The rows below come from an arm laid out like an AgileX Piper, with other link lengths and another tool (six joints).
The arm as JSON. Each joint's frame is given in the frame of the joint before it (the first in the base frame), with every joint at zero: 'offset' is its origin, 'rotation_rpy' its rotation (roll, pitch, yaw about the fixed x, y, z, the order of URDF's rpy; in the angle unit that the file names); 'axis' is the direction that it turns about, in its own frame. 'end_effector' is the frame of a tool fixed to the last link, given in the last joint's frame.
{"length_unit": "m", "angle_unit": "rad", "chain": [
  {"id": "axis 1", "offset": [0.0, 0.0, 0.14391], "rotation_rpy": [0.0, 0.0, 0.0], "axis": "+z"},
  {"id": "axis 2", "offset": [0.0, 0.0, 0.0], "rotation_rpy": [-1.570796, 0.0, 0.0], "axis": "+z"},
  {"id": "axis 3", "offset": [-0.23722, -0.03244, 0.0], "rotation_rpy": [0.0, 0.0, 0.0], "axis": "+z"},
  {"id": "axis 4", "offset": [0.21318, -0.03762, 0.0], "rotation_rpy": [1.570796, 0.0, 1.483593], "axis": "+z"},
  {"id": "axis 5", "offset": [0.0, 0.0, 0.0], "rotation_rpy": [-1.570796, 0.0, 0.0], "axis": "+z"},
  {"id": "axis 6", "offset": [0.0, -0.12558, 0.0], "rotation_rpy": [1.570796, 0.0, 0.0], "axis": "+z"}
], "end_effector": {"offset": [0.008, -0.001, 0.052], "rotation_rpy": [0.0, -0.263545, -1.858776]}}
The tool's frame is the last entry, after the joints.
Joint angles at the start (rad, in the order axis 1, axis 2, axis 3, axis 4, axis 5, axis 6): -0.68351, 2.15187, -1.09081, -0.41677, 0.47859, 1.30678
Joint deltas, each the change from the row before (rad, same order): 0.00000, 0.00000, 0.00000, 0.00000, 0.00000, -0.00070; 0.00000, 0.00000, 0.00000, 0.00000, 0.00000, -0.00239; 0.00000, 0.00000, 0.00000, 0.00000, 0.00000, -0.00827; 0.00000, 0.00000, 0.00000, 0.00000, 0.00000, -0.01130; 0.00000, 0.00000, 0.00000, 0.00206, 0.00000, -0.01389; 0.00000, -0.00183, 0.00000, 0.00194, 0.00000, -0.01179; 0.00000, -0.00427, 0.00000, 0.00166, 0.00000, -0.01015; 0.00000, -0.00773, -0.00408, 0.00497, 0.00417, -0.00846; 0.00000, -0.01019, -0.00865, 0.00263, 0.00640, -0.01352; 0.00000, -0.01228, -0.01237, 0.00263, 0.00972, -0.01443; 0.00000, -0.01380, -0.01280, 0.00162, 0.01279, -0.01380; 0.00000, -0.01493, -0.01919, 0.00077, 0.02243, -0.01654; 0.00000, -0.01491, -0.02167, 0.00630, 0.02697, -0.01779; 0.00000, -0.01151, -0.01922, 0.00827, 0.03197, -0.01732; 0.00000, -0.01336, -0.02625, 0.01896, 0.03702, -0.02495
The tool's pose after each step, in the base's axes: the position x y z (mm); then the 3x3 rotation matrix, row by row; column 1 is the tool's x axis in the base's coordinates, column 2 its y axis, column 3 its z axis. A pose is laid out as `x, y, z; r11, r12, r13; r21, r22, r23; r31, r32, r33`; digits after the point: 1 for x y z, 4 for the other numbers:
227.4, -220.5, -17.7; -0.9405, -0.2272, 0.2528; -0.2752, 0.9455, -0.1740; -0.1995, -0.2332, -0.9517
227.4, -220.5, -17.7; -0.9399, -0.2295, 0.2527; -0.2774, 0.9450, -0.1734; -0.1990, -0.2331, -0.9519
227.3, -220.5, -17.7; -0.9381, -0.2376, 0.2522; -0.2849, 0.9431, -0.1714; -0.1971, -0.2326, -0.9524
227.2, -220.6, -17.7; -0.9354, -0.2485, 0.2515; -0.2952, 0.9404, -0.1686; -0.1946, -0.2320, -0.9531
227.2, -220.4, -17.7; -0.9324, -0.2602, 0.2510; -0.3060, 0.9376, -0.1648; -0.1924, -0.2305, -0.9539
227.4, -220.5, -17.1; -0.9294, -0.2696, 0.2519; -0.3153, 0.9350, -0.1626; -0.1917, -0.2306, -0.9540
227.9, -220.8, -15.8; -0.9265, -0.2772, 0.2547; -0.3235, 0.9322, -0.1624; -0.1924, -0.2328, -0.9533
229.3, -221.8, -12.8; -0.9244, -0.2789, 0.2600; -0.3272, 0.9304, -0.1653; -0.1958, -0.2379, -0.9513
231.7, -224.1, -8.3; -0.9200, -0.2862, 0.2677; -0.3377, 0.9256, -0.1711; -0.1987, -0.2478, -0.9482
234.7, -227.1, -2.4; -0.9152, -0.2931, 0.2764; -0.3487, 0.9199, -0.1793; -0.2017, -0.2605, -0.9442
237.3, -230.2, 4.2; -0.9109, -0.2997, 0.2837; -0.3593, 0.9140, -0.1882; -0.2029, -0.2733, -0.9403
239.9, -234.0, 12.2; -0.9070, -0.3079, 0.2873; -0.3709, 0.9072, -0.1985; -0.1995, -0.2866, -0.9370
242.4, -237.4, 20.6; -0.9047, -0.3123, 0.2900; -0.3779, 0.9024, -0.2071; -0.1970, -0.2969, -0.9344
243.1, -239.4, 27.4; -0.9050, -0.3160, 0.2846; -0.3805, 0.9006, -0.2099; -0.1900, -0.2983, -0.9354
245.1, -241.3, 36.0; -0.9049, -0.3171, 0.2841; -0.3815, 0.9001, -0.2105; -0.1889, -0.2988, -0.9354

